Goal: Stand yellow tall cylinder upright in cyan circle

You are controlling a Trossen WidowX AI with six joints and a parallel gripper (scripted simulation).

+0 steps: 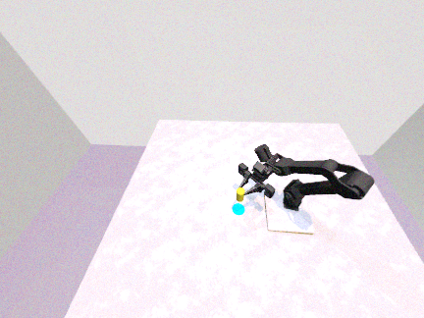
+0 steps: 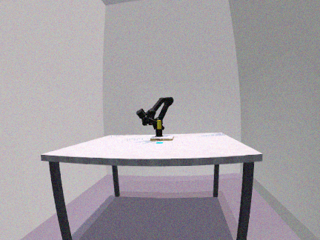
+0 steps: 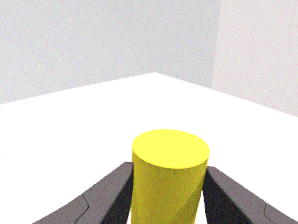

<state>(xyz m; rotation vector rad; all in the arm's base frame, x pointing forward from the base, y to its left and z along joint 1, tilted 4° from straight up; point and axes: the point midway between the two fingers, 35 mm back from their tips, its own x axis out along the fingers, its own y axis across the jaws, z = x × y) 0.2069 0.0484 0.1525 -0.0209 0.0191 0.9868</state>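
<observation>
Now: the cyan circle 160 mm below my gripper tip. Also, from my gripper tip: yellow tall cylinder (20 mm below).
</observation>
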